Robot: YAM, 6 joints.
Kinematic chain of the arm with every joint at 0, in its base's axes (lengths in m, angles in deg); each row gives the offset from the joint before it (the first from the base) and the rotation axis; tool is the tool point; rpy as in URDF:
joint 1: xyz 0 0 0.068 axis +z
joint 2: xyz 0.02 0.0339 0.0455 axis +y
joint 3: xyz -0.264 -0.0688 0 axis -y
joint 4: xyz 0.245 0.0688 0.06 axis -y
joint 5: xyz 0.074 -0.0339 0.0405 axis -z
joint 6: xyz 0.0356 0 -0.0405 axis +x
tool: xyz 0 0 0 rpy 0 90 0
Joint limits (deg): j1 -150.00..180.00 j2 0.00..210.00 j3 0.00..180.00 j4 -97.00..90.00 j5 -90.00..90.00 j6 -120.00..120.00
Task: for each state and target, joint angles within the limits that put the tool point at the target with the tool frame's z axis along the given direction. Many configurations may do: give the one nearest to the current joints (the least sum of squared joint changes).
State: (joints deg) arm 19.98 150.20 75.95 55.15 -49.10 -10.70
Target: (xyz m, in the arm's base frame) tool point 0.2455 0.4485 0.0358 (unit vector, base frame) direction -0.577 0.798 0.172
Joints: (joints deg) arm 57.65 162.23 97.51 89.92 -66.17 -10.70
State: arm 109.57 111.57 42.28 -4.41 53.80 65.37
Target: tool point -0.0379 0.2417 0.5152 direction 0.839 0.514 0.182
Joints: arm 106.87 72.79 82.22 26.81 72.08 65.37
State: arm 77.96 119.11 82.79 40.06 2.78 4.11
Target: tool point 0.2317 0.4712 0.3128 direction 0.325 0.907 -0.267
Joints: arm 63.36 124.02 112.50 -4.08 -6.67 4.11
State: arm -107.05 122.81 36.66 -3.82 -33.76 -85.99
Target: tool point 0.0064 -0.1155 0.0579 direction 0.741 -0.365 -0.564
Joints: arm -101.03 77.28 0.91 7.37 -52.84 -85.99
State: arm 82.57 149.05 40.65 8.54 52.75 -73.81
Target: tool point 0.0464 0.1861 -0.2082 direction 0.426 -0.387 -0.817
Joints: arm 81.12 175.04 58.93 4.93 28.75 -73.81
